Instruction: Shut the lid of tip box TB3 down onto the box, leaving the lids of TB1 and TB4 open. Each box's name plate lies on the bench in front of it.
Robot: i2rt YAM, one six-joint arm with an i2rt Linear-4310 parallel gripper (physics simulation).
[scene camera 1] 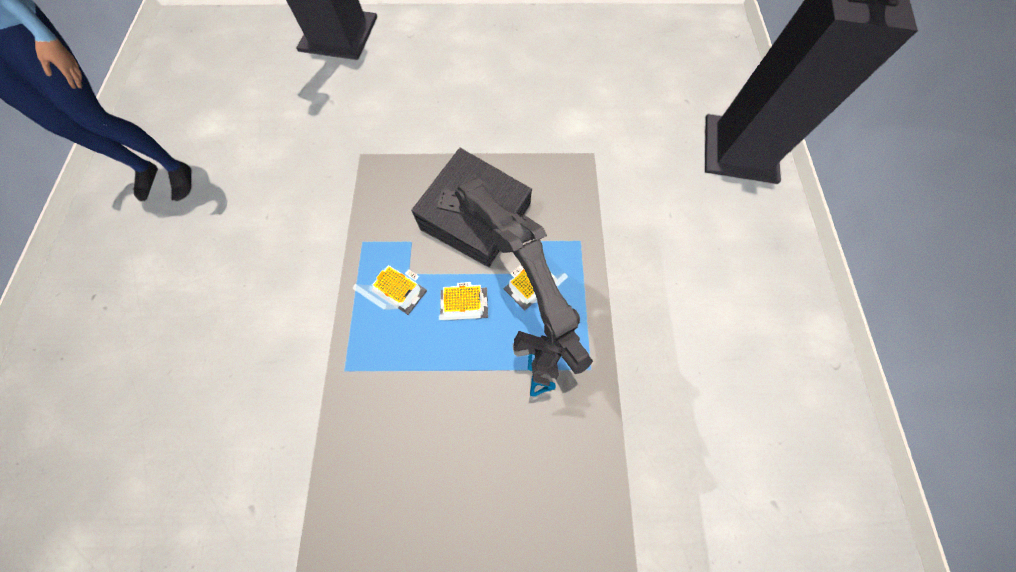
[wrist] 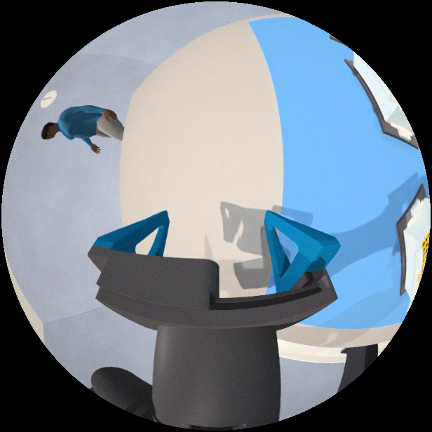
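Three white tip boxes with yellow racks stand on the blue mat: a left box, a middle box and a right box, which the arm partly covers. The left box's clear lid stands open at its lower left. A pale lid edge shows beyond the arm at the right box. The middle box has a pale strip along its lower side. The small name plates are unreadable. My gripper is open and empty, above the mat's front edge, apart from the boxes.
The blue mat lies on the beige bench. The arm's dark base block stands behind the boxes. My arm crosses over the right box. A person stands far left and another shows in the wrist view.
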